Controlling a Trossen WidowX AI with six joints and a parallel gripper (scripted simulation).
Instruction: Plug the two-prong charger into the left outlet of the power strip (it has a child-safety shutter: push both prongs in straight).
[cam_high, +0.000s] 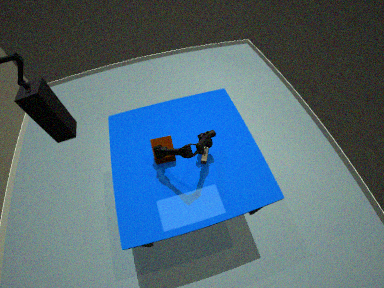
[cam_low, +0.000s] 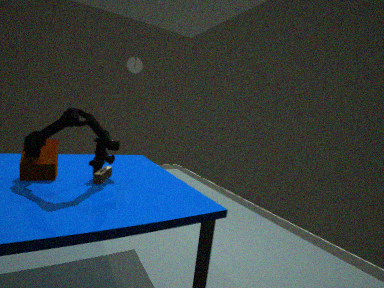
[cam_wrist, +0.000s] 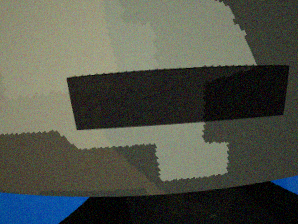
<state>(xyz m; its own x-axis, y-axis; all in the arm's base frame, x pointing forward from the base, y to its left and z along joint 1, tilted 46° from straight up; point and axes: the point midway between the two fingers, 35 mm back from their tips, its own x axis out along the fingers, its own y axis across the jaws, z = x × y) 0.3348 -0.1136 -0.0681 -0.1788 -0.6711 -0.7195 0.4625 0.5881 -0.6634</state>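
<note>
Right now the black two-prong charger is 1 cm ahead of my gripper tip, 1 cm to the right of it and 1 cm above it.
</note>
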